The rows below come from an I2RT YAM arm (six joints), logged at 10 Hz.
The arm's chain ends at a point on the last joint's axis. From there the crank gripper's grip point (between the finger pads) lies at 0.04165 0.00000 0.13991 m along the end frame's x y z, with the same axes.
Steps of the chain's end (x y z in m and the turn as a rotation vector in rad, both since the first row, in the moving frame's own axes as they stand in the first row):
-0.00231, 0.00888, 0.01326, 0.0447, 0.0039, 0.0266
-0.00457, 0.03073, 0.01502, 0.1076, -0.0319, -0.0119
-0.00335, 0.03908, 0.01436, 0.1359, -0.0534, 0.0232
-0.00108, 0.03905, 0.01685, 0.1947, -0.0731, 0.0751
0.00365, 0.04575, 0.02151, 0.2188, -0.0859, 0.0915
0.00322, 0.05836, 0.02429, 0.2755, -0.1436, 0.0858
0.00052, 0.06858, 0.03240, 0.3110, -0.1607, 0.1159
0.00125, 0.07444, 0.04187, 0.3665, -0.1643, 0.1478
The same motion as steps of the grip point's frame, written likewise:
-0.00170, 0.00375, 0.01298, 0.0447, 0.0039, 0.0266
-0.00914, 0.01517, 0.01544, 0.1076, -0.0319, -0.0119
-0.01064, 0.02086, 0.01515, 0.1359, -0.0534, 0.0232
-0.01043, 0.01446, 0.01716, 0.1947, -0.0731, 0.0751
-0.00717, 0.01830, 0.02162, 0.2188, -0.0859, 0.0915
-0.01546, 0.02232, 0.02396, 0.2755, -0.1436, 0.0858
-0.01977, 0.02845, 0.03121, 0.3110, -0.1607, 0.1159
-0.01831, 0.02778, 0.03850, 0.3665, -0.1643, 0.1478

